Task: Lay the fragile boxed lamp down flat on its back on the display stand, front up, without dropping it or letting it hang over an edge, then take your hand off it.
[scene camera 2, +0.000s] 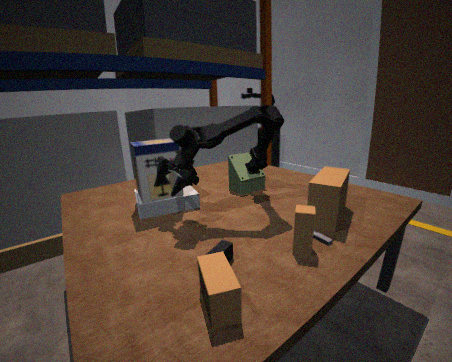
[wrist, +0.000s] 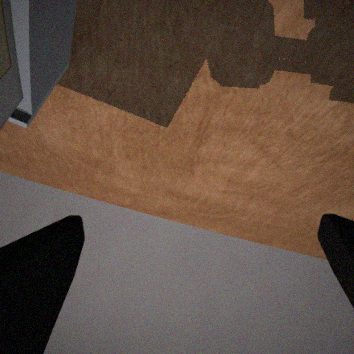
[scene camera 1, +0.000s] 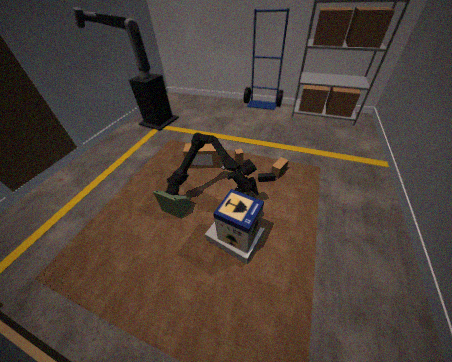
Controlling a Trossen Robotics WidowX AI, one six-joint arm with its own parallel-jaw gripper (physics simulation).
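Places are measured from the arm's base along level axes (x left, y back, z up), in metres.
Where they show: gripper, fingertip midpoint: (scene camera 2: 163, 190) (wrist: 203, 226); arm's base, origin of the base link: (scene camera 2: 252, 168) (scene camera 1: 171, 193).
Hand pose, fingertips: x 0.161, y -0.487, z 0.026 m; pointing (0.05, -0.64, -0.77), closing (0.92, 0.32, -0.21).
Each offset is from my fingertips to the top centre of the thing. Level surfaces: height alone.
The boxed lamp (scene camera 1: 235, 235) (scene camera 2: 143, 175) (wrist: 9, 100), blue-topped with lamp pictures on its sides, stands upright on the low light-grey display stand (scene camera 1: 220, 241) (scene camera 2: 170, 205) (wrist: 50, 45). My gripper (scene camera 1: 255, 193) (scene camera 2: 166, 189) (wrist: 203, 226) is open and empty. It is low beside the box, on the side facing scene camera 2, and covers part of the printed face there. In the wrist view the box and stand show at the upper left, outside the space between the fingers. Whether a finger touches the box cannot be told. In scene camera 1 the box hides part of the fingertips.
A green sloped block (scene camera 1: 172, 204) (scene camera 2: 245, 176) is at the arm's base. On the brown table @[dz -0.136 m] (scene camera 1: 150, 280) (scene camera 2: 125, 280) stand cardboard blocks @[dx +0.416, dy -0.004, dz -0.047 m] (scene camera 1: 280, 167) (scene camera 2: 220, 300), a slim one @[dx +0.367, dy +0.294, dz -0.006 m] (scene camera 2: 304, 227) and a larger one @[dx +0.259, dy +0.546, dz +0.024 m] (scene camera 2: 327, 200). A black object @[dx +0.303, dy +0.050, dz -0.086 m] (scene camera 1: 266, 177) (scene camera 2: 223, 250) lies near the front block.
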